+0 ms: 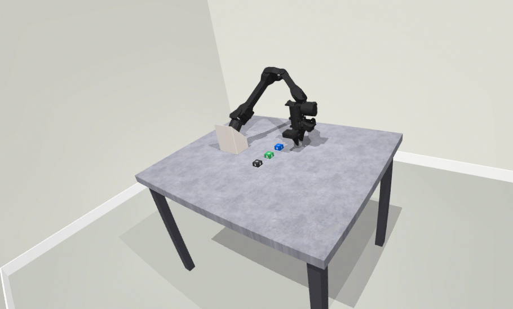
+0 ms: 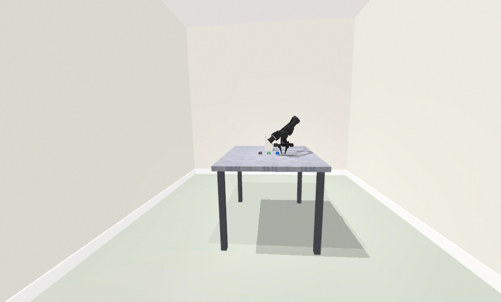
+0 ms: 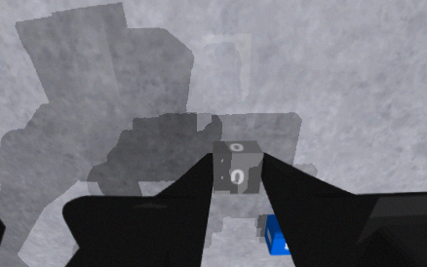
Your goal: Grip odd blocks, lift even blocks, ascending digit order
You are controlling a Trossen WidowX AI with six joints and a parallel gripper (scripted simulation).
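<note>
Now: the black block 23 cm to the right of my gripper tip, 7 cm behind it and 1 cm below it. Round my gripper tip: grey block (1 cm behind); then green block (15 cm to the right, 8 cm behind, 1 cm below); then blue block (9 cm behind, 6 cm to the right, 1 cm below).
</note>
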